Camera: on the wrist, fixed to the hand. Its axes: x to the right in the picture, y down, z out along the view.
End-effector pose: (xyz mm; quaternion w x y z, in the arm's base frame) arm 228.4 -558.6 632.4 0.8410 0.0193 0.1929 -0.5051
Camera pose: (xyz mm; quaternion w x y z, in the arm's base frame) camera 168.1 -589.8 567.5 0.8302 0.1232 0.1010 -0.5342
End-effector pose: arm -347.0 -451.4 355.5 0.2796 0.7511 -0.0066 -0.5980
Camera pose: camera -294.3 -382.5 319.5 0.1669 0.7687 -0.0904 -0.6108
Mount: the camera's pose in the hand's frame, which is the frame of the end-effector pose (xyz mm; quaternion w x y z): 23.5 -56.4 -71.3 0.9899 0.1396 -0.0233 -0.0081
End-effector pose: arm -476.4 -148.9 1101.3 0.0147 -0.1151 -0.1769 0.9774
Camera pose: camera -483.5 -70.0 1050.9 0.0344 -0.0877 -0.0399 0.9948
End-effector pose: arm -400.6 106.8 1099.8 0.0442 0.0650 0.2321 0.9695
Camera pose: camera -431.1 127.9 1013.6 0.0479 0.0912 0.3646 0.9254
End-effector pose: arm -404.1 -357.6 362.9 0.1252 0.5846 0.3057 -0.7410
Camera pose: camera -385.1 -266.7 348.8 0.0434 0.5764 0.2010 -0.7908
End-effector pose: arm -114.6 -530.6 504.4 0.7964 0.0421 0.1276 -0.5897
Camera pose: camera -172.7 -553.9 434.4 0.7807 0.1381 0.0258 -0.6090
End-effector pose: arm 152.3 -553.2 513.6 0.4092 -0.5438 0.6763 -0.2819
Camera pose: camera 117.7 -594.5 590.5 0.4945 -0.4932 0.6162 -0.3641
